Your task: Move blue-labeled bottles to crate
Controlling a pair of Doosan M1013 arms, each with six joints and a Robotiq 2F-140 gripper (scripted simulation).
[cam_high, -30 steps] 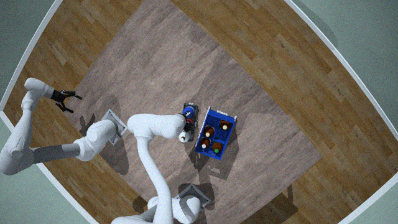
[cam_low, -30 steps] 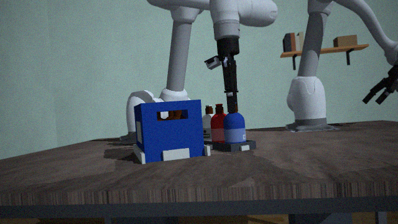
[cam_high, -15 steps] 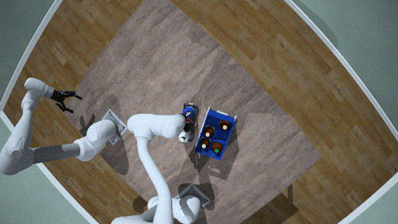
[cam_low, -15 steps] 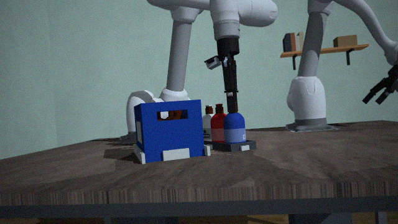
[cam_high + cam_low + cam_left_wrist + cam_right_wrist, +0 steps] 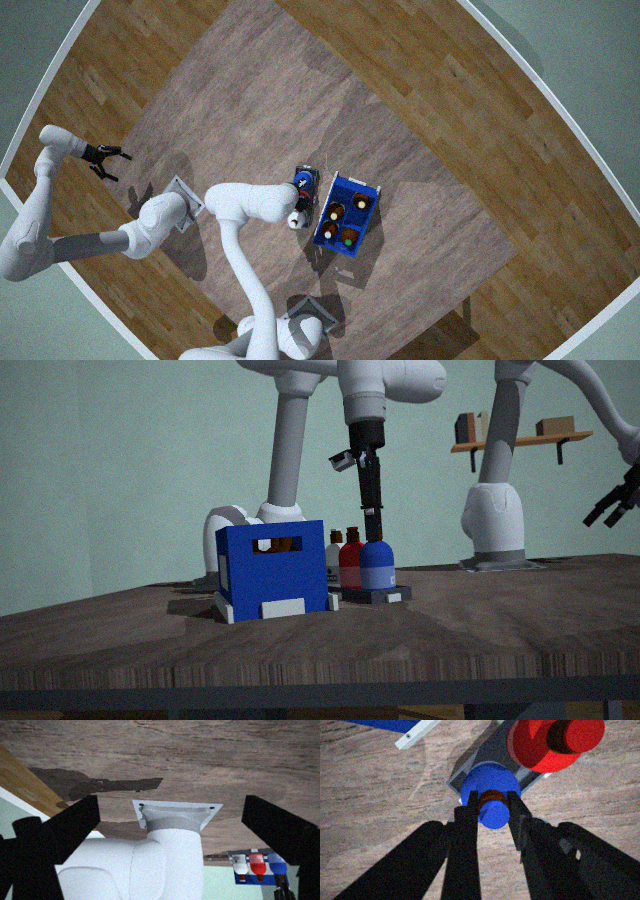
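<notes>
The blue-labeled bottle is 8 cm below my right hand. The rest, counted from my right hand: white bottle (15 cm behind, 9 cm to the right, 8 cm below); then red bottle (7 cm behind, 5 cm to the right, 8 cm below); then dark tray (7 cm behind, 5 cm to the right, 15 cm below).
</notes>
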